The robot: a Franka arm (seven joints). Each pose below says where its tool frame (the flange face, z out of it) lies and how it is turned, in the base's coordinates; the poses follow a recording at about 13 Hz.
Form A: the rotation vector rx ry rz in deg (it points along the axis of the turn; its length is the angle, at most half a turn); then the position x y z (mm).
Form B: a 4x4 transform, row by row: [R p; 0 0 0 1], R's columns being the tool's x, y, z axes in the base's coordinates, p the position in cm. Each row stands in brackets. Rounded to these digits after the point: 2 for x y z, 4 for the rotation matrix.
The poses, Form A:
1: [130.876 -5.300 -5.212 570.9 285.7 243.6]
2: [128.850 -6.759 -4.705 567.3 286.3 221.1]
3: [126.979 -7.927 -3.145 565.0 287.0 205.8]
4: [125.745 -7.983 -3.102 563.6 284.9 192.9]
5: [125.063 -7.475 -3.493 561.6 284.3 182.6]
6: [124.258 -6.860 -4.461 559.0 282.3 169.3]
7: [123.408 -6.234 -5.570 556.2 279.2 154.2]
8: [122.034 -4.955 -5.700 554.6 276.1 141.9]
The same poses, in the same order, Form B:
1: [[0.9947 -0.0369 -0.0963 57.09], [-0.0969 -0.6545 -0.7498 28.57], [-0.0353 0.7552 -0.6546 24.36], [0 0 0 1]]
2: [[0.9934 -0.0569 -0.0999 56.73], [-0.1135 -0.6264 -0.7712 28.63], [-0.0187 0.7774 -0.6287 22.11], [0 0 0 1]]
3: [[0.9928 -0.0801 -0.0892 56.50], [-0.1194 -0.5993 -0.7916 28.70], [0.0100 0.7965 -0.6045 20.58], [0 0 0 1]]
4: [[0.9927 -0.0805 -0.0902 56.36], [-0.1203 -0.5819 -0.8043 28.49], [0.0122 0.8093 -0.5873 19.29], [0 0 0 1]]
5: [[0.9932 -0.0712 -0.0925 56.16], [-0.1167 -0.5727 -0.8114 28.43], [0.0048 0.8166 -0.5771 18.26], [0 0 0 1]]
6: [[0.9932 -0.0566 -0.1014 55.90], [-0.1156 -0.5620 -0.8190 28.23], [-0.0106 0.8252 -0.5648 16.93], [0 0 0 1]]
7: [[0.9929 -0.0407 -0.1118 55.62], [-0.1156 -0.5508 -0.8266 27.92], [-0.0279 0.8337 -0.5516 15.42], [0 0 0 1]]
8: [[0.9941 -0.0226 -0.1056 55.46], [-0.1015 -0.5314 -0.8411 27.61], [-0.0371 0.8468 -0.5305 14.19], [0 0 0 1]]
